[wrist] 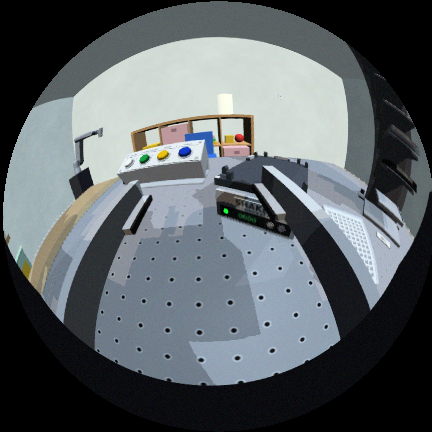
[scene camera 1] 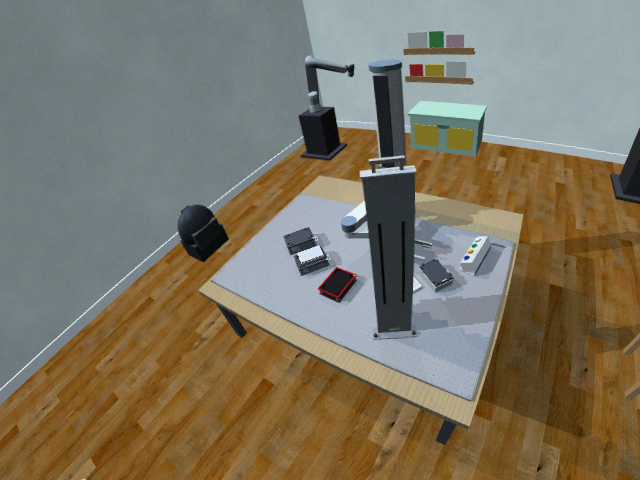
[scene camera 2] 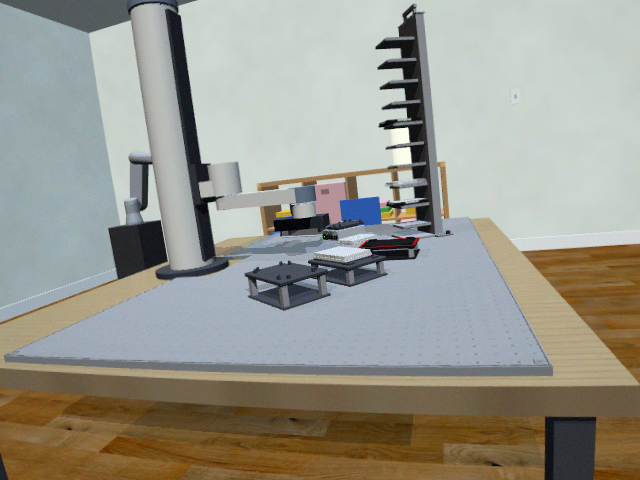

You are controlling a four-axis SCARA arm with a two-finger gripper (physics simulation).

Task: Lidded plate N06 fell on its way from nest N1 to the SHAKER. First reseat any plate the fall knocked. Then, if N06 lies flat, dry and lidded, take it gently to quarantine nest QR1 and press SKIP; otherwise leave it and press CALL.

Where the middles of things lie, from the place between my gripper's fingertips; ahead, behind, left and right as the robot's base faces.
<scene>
I see the black shaker station (scene camera 1: 437, 277) 10 cm ahead of my hand, 7 cm to the left of it and 4 cm below it.
</scene>
